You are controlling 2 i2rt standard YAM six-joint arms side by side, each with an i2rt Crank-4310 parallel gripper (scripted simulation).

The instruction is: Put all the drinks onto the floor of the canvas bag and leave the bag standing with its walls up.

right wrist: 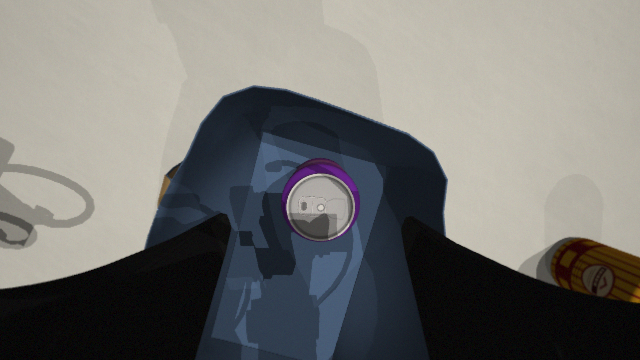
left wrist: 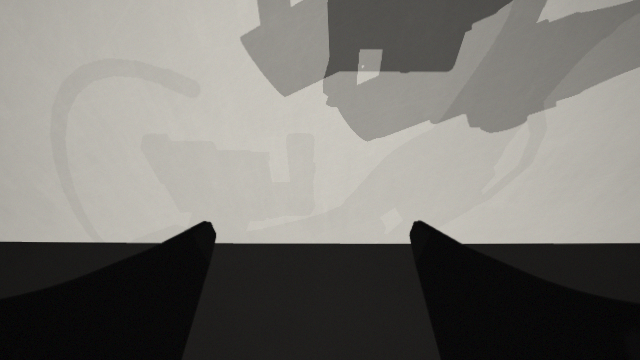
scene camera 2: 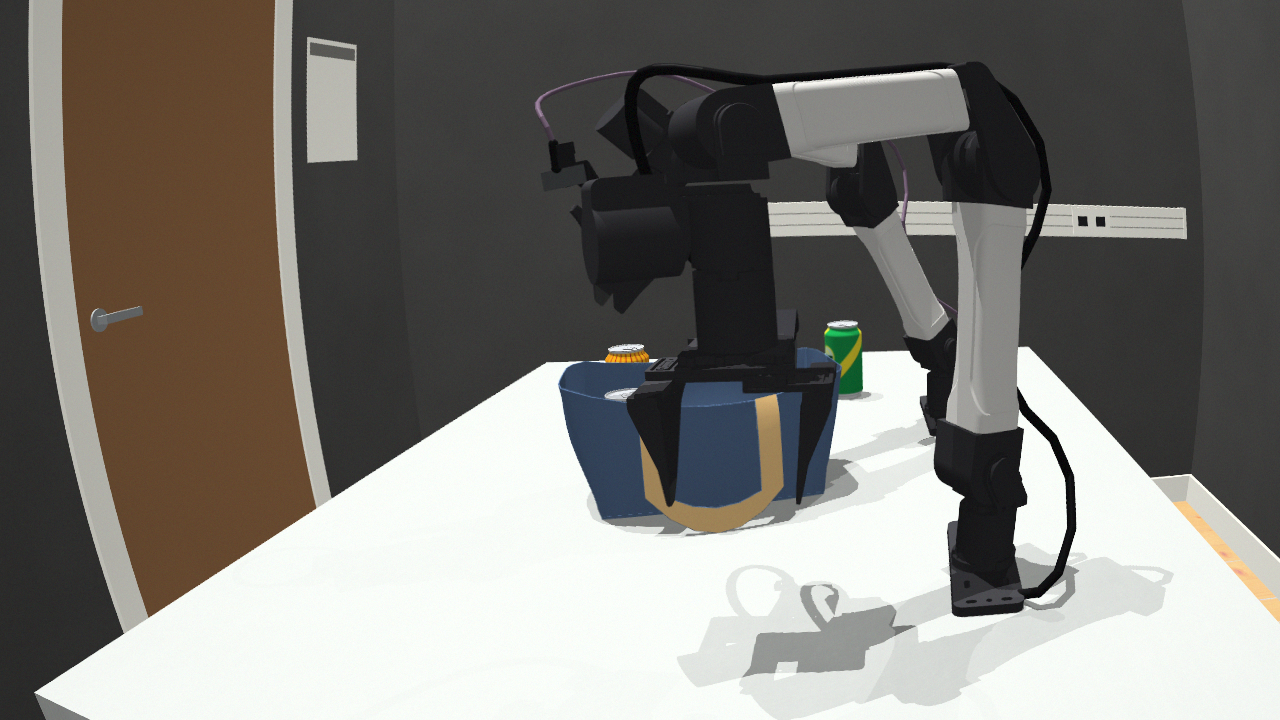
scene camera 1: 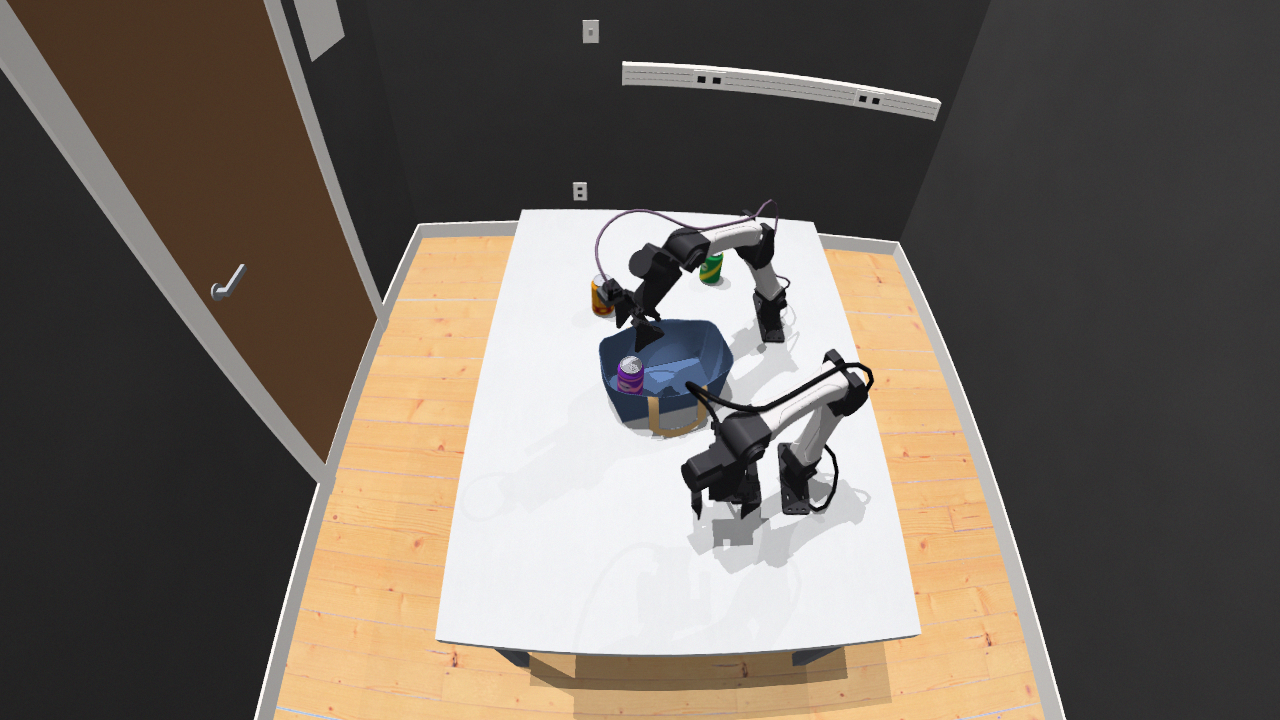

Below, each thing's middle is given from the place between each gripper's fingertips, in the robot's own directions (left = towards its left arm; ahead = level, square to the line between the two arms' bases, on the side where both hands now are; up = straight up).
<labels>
I see my right gripper (scene camera 1: 626, 339) 250 mm past the green can (scene camera 2: 843, 340), 470 mm to the left of it and 170 mm above it.
Now: the green can 50 mm behind my left hand (scene camera 2: 735, 504), 870 mm to the right of it and 90 mm below it.
</labels>
